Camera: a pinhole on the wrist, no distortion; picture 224 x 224 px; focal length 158.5 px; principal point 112.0 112.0 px. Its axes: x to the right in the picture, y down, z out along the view. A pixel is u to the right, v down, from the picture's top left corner.
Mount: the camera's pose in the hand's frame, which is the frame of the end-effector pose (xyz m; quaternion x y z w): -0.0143 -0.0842 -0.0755 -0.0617 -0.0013 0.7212 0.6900
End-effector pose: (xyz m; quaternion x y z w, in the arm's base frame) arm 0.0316 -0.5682 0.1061 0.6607 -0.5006 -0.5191 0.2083
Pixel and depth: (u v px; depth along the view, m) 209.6 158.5 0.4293
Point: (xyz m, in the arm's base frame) -0.3368 -0.4107 0.2438
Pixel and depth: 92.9 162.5 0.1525
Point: 0.0102 -0.4459 0.0416
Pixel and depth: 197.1 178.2 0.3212
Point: -0.2027 -0.3983 0.1985
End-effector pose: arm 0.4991 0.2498 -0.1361 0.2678 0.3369 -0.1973 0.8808
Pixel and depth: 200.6 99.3 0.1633
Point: 0.5353 0.2212 -0.0650
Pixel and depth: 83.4 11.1 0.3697
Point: 0.7281 -0.0584 -0.1050
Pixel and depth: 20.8 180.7 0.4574
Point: 0.3502 -0.1892 0.1677
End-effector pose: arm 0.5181 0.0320 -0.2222 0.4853 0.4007 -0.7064 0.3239
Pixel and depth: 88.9 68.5 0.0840
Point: 0.4382 0.0637 -0.1991
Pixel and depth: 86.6 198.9 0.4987
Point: 0.3369 -0.2364 0.2060
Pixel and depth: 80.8 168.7 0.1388
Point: 0.4299 0.0320 -0.1128
